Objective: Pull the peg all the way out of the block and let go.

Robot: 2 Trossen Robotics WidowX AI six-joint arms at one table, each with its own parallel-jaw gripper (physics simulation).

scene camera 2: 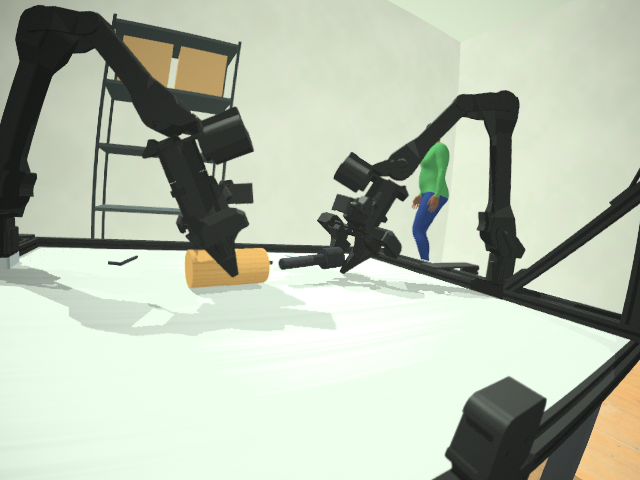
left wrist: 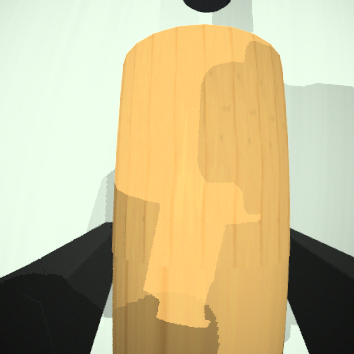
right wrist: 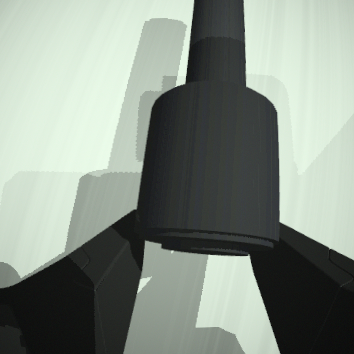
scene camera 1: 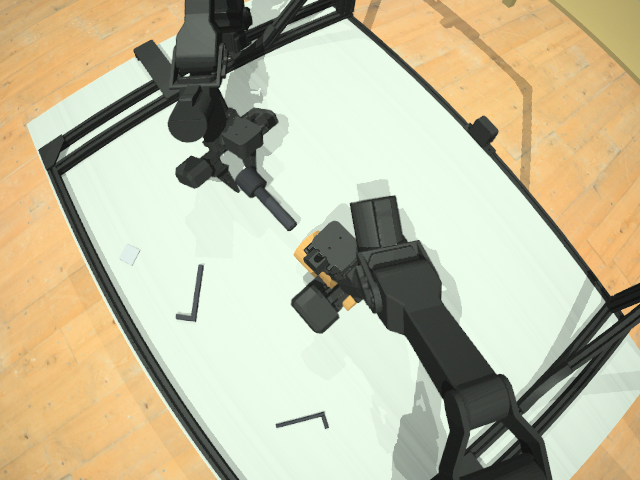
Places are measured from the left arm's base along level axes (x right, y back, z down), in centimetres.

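Where they show: left gripper, between the fingertips: (scene camera 2: 228, 271) (left wrist: 197, 237); right gripper, between the fingertips: (scene camera 2: 333, 269) (right wrist: 196, 222) (scene camera 1: 246, 184); right arm's base, origin of its link: (scene camera 2: 498, 282) (scene camera 1: 231, 43).
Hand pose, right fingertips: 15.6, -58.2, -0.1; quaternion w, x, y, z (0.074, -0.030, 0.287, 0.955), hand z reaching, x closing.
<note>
Things, the pixels of their top centre, and the offset from my right fingertips, as dx, dy, dz. "pt": a spot on its surface instead.
- dark peg, centre of its top: (right wrist: 239, 10) (scene camera 1: 266, 193) (scene camera 2: 313, 246) +0.4, +5.4, -4.4
- orange wooden block, centre of its top: (left wrist: 220, 260) (scene camera 1: 334, 264) (scene camera 2: 228, 248) +0.7, +21.1, -4.0
- pale square tile, centre of its top: (scene camera 1: 129, 254) -23.5, -4.2, +1.7
- black box, a spot on its surface: (scene camera 2: 496, 413) (scene camera 1: 496, 131) pt +42.8, +21.7, -3.3
The dark peg (scene camera 1: 276, 209) (scene camera 2: 302, 260) (left wrist: 206, 4) (right wrist: 215, 160) is fully outside the orange wooden block (scene camera 1: 305, 248) (scene camera 2: 253, 266) (left wrist: 200, 125), with a small gap between the peg's tip and the block's end. My right gripper (scene camera 1: 246, 180) (scene camera 2: 342, 258) (right wrist: 196, 222) is shut on the peg's thick head; the shaft points at the block. The peg's shadow lies apart from it in the right wrist view. My left gripper (scene camera 2: 231, 267) (left wrist: 197, 237) is shut on the block from above, one finger on each side. Its arm hides much of the block in scene camera 1.
Two dark L-shaped pieces (scene camera 1: 197, 294) (scene camera 1: 299, 419) lie on the table, one also showing in scene camera 2 (scene camera 2: 129, 259). A pale square tile (scene camera 1: 129, 254) lies at the picture's left. A dark frame surrounds the table, with a black box (scene camera 1: 484, 130) (scene camera 2: 496, 413) on its rail.
</note>
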